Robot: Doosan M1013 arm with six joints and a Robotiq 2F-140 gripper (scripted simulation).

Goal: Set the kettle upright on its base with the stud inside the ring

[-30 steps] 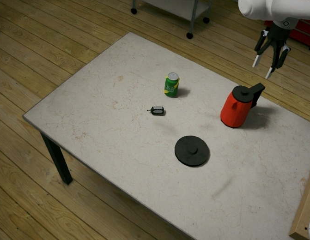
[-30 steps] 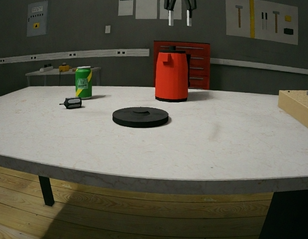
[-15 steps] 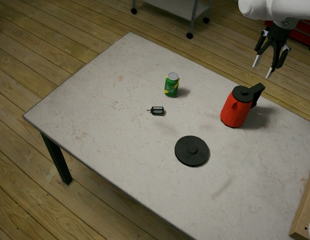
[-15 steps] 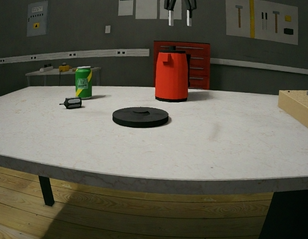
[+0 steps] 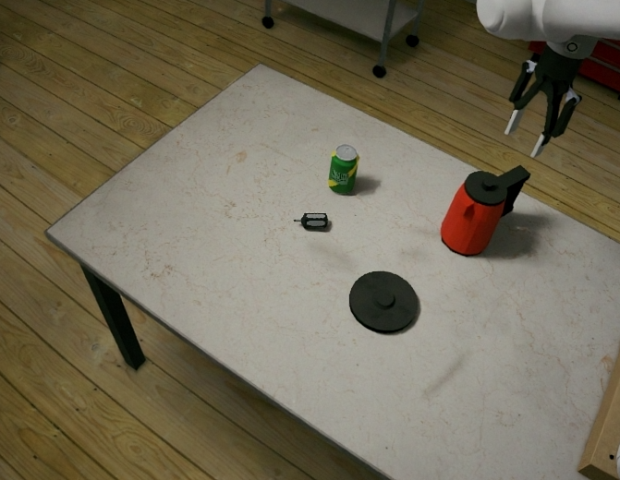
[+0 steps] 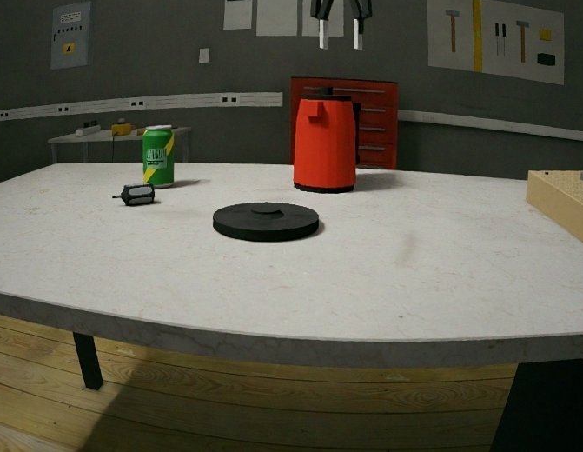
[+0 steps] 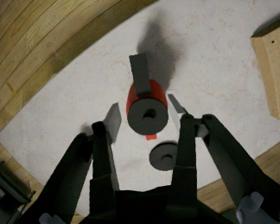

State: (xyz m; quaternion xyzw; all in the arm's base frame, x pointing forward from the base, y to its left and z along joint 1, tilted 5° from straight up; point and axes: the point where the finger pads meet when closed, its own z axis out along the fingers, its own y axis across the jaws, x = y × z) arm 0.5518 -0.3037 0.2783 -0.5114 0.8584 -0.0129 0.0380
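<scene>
Now: the red kettle 2 cm ahead of my hand, 3 cm to the left of it and 21 cm below it. Round my hand: black round base 13 cm ahead, 33 cm to the left, 30 cm below; then black tool 37 cm ahead, 22 cm to the left, 30 cm below.
</scene>
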